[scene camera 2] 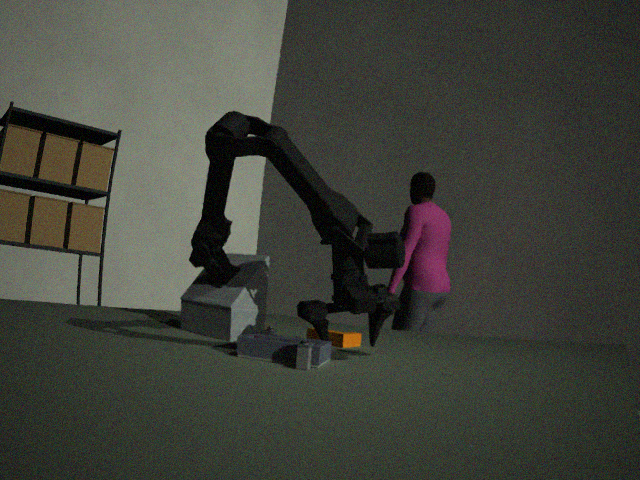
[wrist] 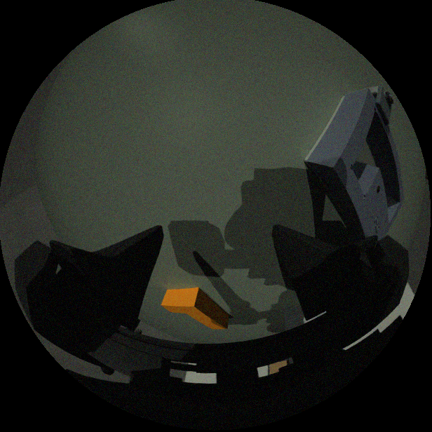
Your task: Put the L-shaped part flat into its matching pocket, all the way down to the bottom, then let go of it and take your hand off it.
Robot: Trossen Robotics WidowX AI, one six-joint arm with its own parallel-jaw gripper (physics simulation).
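Seen in the pictures: gripper, fingertip midpoint: [scene camera 2: 350, 349]; arm's base, link origin: [scene camera 2: 222, 275].
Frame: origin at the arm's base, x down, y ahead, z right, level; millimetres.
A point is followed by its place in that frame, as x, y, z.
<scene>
The orange L-shaped part [scene camera 2: 347, 339] @(115, 217, -178) [wrist: 181, 297] lies flat on the surface behind the grey-blue block in the scene view, and low in the middle of the wrist view. The grey-blue block with the pocket [scene camera 2: 266, 347] @(109, 283, 111) [wrist: 338, 135] stands nearer the scene camera; in the wrist view it is at the right, partly behind a finger. My gripper [scene camera 2: 350, 342] @(122, 294, -93) [wrist: 218, 231] points down and is open, with nothing between its fingers. Its fingers stand on either side of the orange part in the wrist view. The pocket's inside is hidden in the scene view.
The arm's grey base block [scene camera 2: 206, 315] @(89, 21, 54) stands to the left behind the pocket block. A small light block [scene camera 2: 303, 356] @(111, 357, 101) is at the pocket block's near side. A person in pink [scene camera 2: 431, 248] stands at the back right. A shelf rack [scene camera 2: 104, 227] with boxes stands at the left.
</scene>
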